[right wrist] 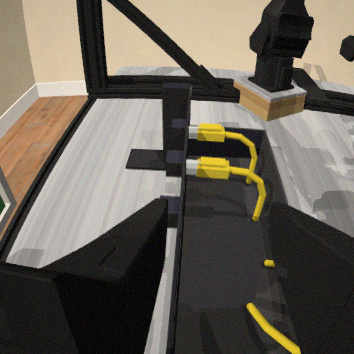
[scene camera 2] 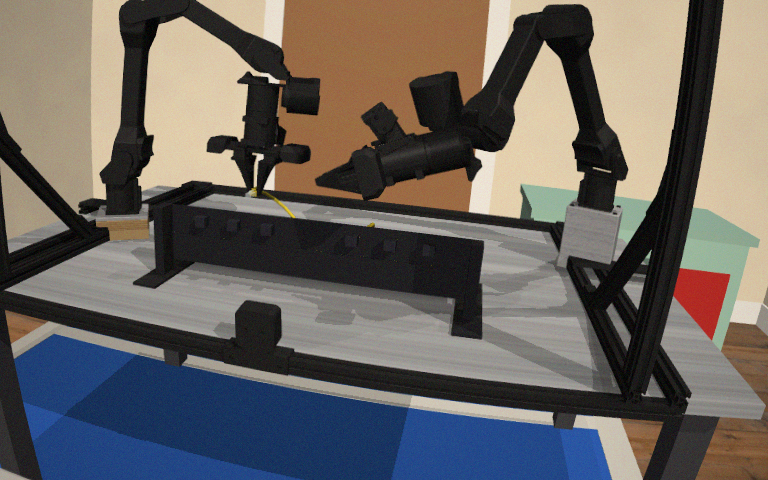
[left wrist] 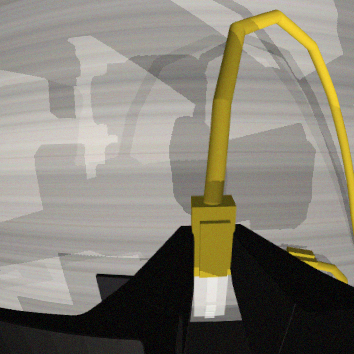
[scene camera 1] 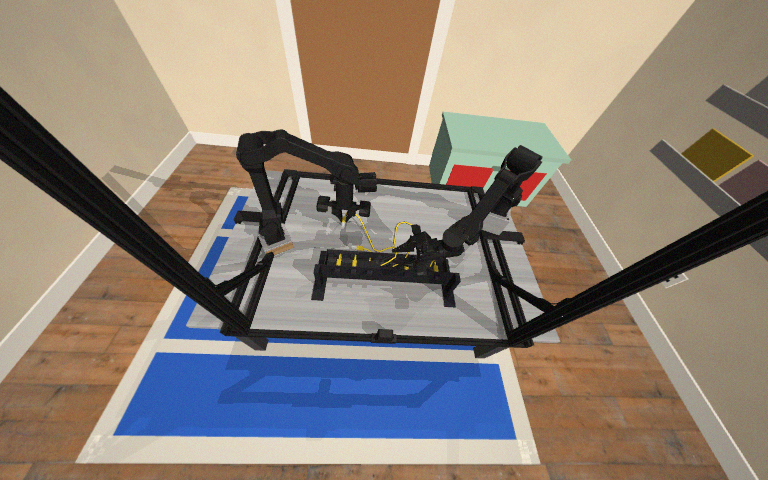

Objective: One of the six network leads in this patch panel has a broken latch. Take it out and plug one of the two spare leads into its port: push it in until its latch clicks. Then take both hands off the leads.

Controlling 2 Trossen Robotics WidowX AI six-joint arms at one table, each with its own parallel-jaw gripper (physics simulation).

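Frame: origin at the left arm's base, x right, y ahead, z up, level; centimetres.
Seen in the pictures: left gripper, fingertip midpoint: (scene camera 2: pixel 254 194) (left wrist: pixel 209 236) (scene camera 1: pixel 343 221); right gripper, fingertip midpoint: (right wrist: pixel 219 212) (scene camera 2: pixel 319 180) (scene camera 1: pixel 392 256); left arm's base, origin of the base link: (right wrist: pixel 270 83) (scene camera 2: pixel 123 210) (scene camera 1: pixel 274 236); right arm's base, origin of the base link: (scene camera 2: pixel 596 206) (scene camera 1: pixel 498 209).
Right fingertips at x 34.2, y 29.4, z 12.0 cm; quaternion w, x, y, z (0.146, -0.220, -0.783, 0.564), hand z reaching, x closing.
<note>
Offsets run from my right fingertips to a thing's middle. "*": to the spot under its first point. Level surfaces: height alone.
My left gripper (scene camera 1: pixel 344 218) (scene camera 2: pixel 255 191) (left wrist: pixel 209 236) is shut on the yellow plug of a spare lead {dx -25.1, dy -4.8, dz -6.6 cm} (left wrist: pixel 215 250), above the table behind the patch panel {dx -0.7, dy -0.1, dz -10.9 cm} (scene camera 1: pixel 385 276) (scene camera 2: pixel 317 266). Its clear tip points toward the bottom of the left wrist view; its cable (scene camera 1: pixel 369 237) (scene camera 2: pixel 282 204) (left wrist: pixel 218 135) arches away. My right gripper (scene camera 1: pixel 395 249) (scene camera 2: pixel 318 182) (right wrist: pixel 219 212) is open and empty above the panel, pointing left along it. Two leads {* dx -9.6, dy -13.8, dz -7.2 cm} (right wrist: pixel 210 132) {* dx -6.8, dy -9.2, dz -7.3 cm} (right wrist: pixel 213 168) sit in the leftmost ports. No plug shows at the third port {dx -1.7, dy -6.9, dz -7.5 cm} (scene camera 2: pixel 265 229) (right wrist: pixel 171 204). Leads at the right are partly hidden.
Another yellow plug {* dx -16.1, dy -2.3, dz -14.5 cm} (scene camera 1: pixel 360 247) (left wrist: pixel 301 251) lies behind the panel. Loose yellow cable {* dx -3.8, dy +3.1, dz -10.7 cm} (right wrist: pixel 272 330) runs along its rear edge. The panel's feet (scene camera 2: pixel 467 322) (right wrist: pixel 145 158) stand on the table {dz -16.4 cm} (scene camera 1: pixel 283 294). A black camera block {* dx +17.2, dy -13.0, dz -10.9 cm} (scene camera 1: pixel 382 335) (scene camera 2: pixel 257 325) is on the front rail.
</note>
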